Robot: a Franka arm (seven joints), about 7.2 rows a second.
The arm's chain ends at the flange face. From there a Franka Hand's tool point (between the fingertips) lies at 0.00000 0.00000 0.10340 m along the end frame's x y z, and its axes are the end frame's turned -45 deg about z.
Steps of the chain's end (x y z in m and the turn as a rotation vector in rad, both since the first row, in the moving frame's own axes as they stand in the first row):
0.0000 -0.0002 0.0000 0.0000 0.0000 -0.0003
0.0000 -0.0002 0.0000 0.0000 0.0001 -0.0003
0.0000 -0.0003 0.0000 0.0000 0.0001 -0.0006
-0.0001 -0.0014 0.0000 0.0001 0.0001 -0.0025
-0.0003 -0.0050 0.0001 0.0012 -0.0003 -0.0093
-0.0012 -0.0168 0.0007 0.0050 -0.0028 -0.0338
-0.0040 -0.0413 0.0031 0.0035 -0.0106 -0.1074
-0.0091 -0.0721 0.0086 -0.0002 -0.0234 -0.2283
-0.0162 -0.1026 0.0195 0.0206 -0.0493 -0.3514
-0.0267 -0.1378 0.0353 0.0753 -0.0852 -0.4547
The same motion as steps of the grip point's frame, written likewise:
0.0001 -0.0001 0.0000 0.0000 0.0000 -0.0003
0.0001 -0.0001 0.0000 -0.0001 0.0001 -0.0003
0.0002 -0.0002 0.0000 -0.0001 0.0001 -0.0006
0.0009 -0.0011 0.0000 0.0000 0.0001 -0.0025
0.0034 -0.0039 0.0001 0.0011 0.0006 -0.0093
0.0112 -0.0133 0.0007 0.0055 0.0016 -0.0338
0.0258 -0.0330 0.0031 0.0100 -0.0050 -0.1074
0.0426 -0.0589 0.0086 0.0164 -0.0167 -0.2283
0.0582 -0.0886 0.0194 0.0494 -0.0203 -0.3514
0.0752 -0.1275 0.0346 0.1135 -0.0070 -0.4547

